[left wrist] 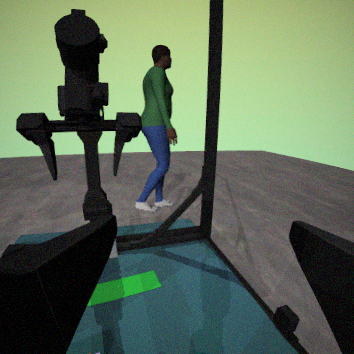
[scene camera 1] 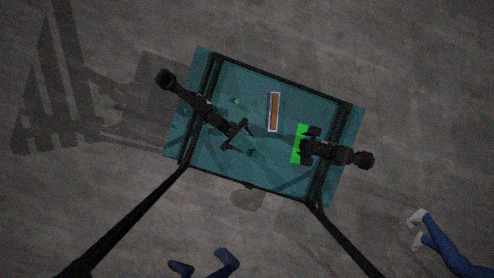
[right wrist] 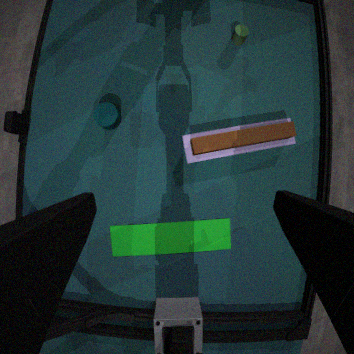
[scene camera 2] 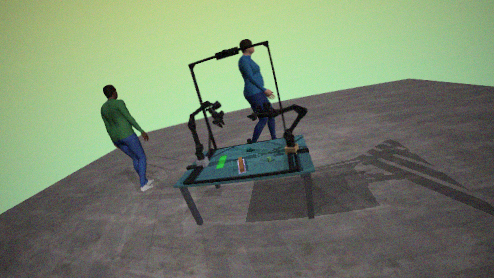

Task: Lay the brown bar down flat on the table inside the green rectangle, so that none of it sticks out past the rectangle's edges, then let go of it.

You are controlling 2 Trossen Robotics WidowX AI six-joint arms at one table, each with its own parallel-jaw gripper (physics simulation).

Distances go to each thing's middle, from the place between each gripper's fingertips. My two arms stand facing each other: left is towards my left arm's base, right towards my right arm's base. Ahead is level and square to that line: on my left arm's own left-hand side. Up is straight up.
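Labels:
From my right hand: brown bar (right wrist: pixel 202 144), 11 cm to the left, 14 cm ahead, 34 cm below; pale lilac pad (right wrist: pixel 186 138), 11 cm to the left, 14 cm ahead, 36 cm below; green rectangle (right wrist: pixel 210 234), 13 cm to the right, 36 cm below.
From my left hand: green rectangle, 370 mm to the right, 90 mm ahead, 390 mm below; pale lilac pad, 130 mm to the right, 230 mm ahead, 390 mm below; brown bar, 130 mm to the right, 230 mm ahead, 370 mm below.

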